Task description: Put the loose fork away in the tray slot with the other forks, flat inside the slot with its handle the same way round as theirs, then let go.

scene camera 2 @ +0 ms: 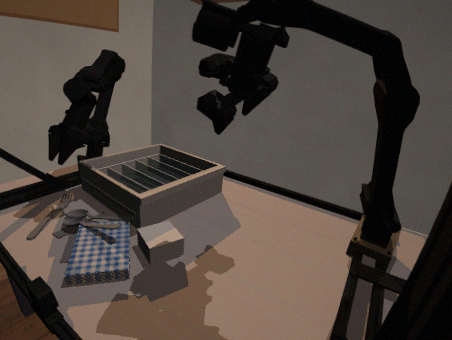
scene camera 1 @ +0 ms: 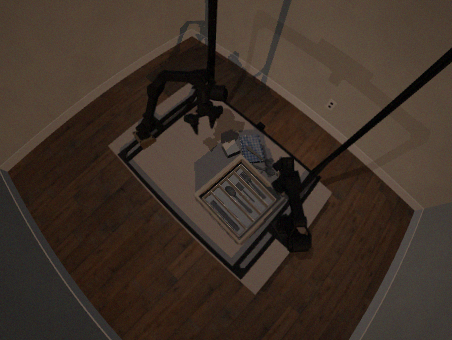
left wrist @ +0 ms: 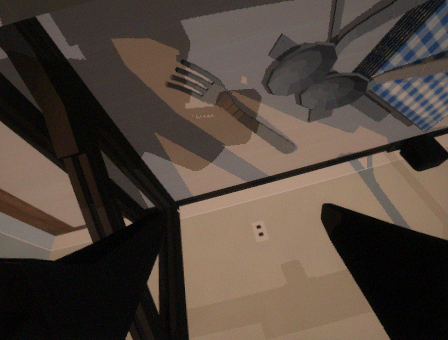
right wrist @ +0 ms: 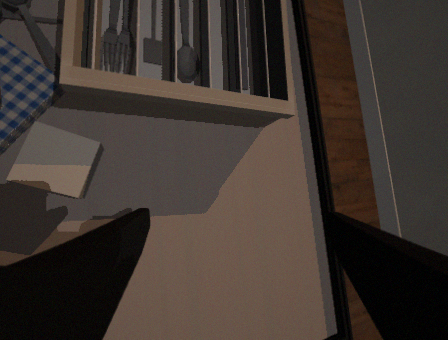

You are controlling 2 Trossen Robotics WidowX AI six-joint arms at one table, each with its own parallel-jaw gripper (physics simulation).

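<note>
The loose fork (scene camera 2: pixel 41 225) (left wrist: pixel 231 107) lies on the table beside the spoons. In the left wrist view its tines point up-left and its handle down-right. In scene camera 1 I cannot make it out near the left arm. The tray (scene camera 1: pixel 218 218) (scene camera 2: pixel 182 200) (right wrist: pixel 175 90) has several slots. Forks (right wrist: pixel 117 47) lie in one slot, tines towards the near rim in the right wrist view. My left gripper (scene camera 2: pixel 56 159) (left wrist: pixel 242 215) is open and empty, above the table beyond the loose fork in scene camera 2. My right gripper (scene camera 1: pixel 204 129) (scene camera 2: pixel 232 123) (right wrist: pixel 238 218) is open and empty, high above the table.
Two spoons (left wrist: pixel 302 67) (left wrist: pixel 335 92) lie beside the loose fork, one handle over a blue checked cloth (scene camera 1: pixel 251 149) (scene camera 2: pixel 100 252) (right wrist: pixel 20 95). A pale block (scene camera 1: pixel 231 148) (scene camera 2: pixel 161 240) (right wrist: pixel 60 157) stands between cloth and tray. A dark frame bar (left wrist: pixel 280 177) runs along the table edge.
</note>
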